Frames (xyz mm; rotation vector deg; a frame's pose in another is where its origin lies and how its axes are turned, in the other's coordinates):
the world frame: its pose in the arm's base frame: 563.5 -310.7 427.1 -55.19 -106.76 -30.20
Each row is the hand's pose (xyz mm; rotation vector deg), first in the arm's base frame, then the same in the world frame.
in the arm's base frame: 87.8 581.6 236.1 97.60 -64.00 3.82
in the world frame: 302.6 161.5 970.2 99.95 48.49 -90.38
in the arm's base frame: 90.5 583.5 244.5 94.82 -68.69 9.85
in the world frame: 310.1 164.4 966.2 103.07 41.77 -85.98
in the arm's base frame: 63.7 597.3 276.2 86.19 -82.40 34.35
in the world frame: 350.2 149.9 975.7 115.22 17.12 -70.67
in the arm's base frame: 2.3 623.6 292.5 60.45 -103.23 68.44
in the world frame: 390.3 115.8 1019.9 119.03 -21.21 -41.37
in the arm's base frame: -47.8 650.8 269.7 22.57 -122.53 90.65
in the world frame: 393.4 93.0 1076.8 104.33 -53.47 -13.13
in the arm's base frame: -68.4 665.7 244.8 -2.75 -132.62 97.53
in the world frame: 382.4 86.5 1110.0 89.89 -68.90 0.48
